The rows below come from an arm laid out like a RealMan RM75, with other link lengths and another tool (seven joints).
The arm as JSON. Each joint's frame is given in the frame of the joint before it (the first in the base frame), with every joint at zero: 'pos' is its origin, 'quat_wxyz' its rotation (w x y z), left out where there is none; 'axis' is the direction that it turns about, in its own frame. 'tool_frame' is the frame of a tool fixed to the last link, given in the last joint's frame.
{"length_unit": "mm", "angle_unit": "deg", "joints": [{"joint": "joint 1", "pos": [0.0, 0.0, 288.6], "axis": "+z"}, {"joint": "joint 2", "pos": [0.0, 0.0, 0.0], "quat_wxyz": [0.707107, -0.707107, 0.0, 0.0], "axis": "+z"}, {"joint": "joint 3", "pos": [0.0, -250.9, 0.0], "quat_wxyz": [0.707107, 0.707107, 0.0, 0.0], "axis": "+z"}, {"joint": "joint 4", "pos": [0.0, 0.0, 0.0], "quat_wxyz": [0.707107, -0.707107, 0.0, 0.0], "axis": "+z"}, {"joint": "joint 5", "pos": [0.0, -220.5, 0.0], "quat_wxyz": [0.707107, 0.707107, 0.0, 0.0], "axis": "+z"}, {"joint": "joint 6", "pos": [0.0, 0.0, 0.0], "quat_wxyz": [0.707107, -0.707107, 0.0, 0.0], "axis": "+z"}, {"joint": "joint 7", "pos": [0.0, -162.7, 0.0], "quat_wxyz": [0.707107, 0.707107, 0.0, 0.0], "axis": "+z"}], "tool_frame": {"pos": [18.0, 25.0, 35.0], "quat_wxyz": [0.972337, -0.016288, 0.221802, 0.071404]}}
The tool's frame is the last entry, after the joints.
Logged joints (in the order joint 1, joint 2, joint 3, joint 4, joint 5, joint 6, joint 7), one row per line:
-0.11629, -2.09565, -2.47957, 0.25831, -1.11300, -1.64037, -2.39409
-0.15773, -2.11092, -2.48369, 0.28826, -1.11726, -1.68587, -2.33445
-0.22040, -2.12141, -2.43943, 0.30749, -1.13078, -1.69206, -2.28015
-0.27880, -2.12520, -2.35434, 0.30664, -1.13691, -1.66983, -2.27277
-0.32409, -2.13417, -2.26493, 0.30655, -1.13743, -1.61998, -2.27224
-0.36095, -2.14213, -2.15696, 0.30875, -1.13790, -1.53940, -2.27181
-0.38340, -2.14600, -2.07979, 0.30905, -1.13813, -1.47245, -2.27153
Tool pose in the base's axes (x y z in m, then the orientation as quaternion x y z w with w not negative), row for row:
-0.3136, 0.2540, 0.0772, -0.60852, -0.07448, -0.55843, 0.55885
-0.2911, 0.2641, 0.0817, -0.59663, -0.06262, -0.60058, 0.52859
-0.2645, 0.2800, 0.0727, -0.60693, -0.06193, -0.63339, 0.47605
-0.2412, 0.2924, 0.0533, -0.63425, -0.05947, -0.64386, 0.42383
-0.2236, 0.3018, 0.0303, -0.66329, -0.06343, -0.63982, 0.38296
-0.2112, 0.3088, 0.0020, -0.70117, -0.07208, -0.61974, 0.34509
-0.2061, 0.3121, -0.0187, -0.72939, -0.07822, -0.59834, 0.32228
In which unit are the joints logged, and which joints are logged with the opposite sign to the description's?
The joints are logged in radians. Opposite sign: joint 4, joint 5, joint 7.
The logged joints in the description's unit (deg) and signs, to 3 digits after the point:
-6.663, -120.072, -142.069, -14.800, 63.770, -93.986, 137.171
-9.037, -120.947, -142.305, -16.516, 64.014, -96.593, 133.754
-12.628, -121.548, -139.769, -17.618, 64.789, -96.948, 130.643
-15.974, -121.765, -134.894, -17.569, 65.140, -95.674, 130.220
-18.569, -122.279, -129.771, -17.564, 65.170, -92.818, 130.190
-20.681, -122.735, -123.585, -17.690, 65.197, -88.201, 130.165
-21.967, -122.957, -119.163, -17.707, 65.210, -84.365, 130.149

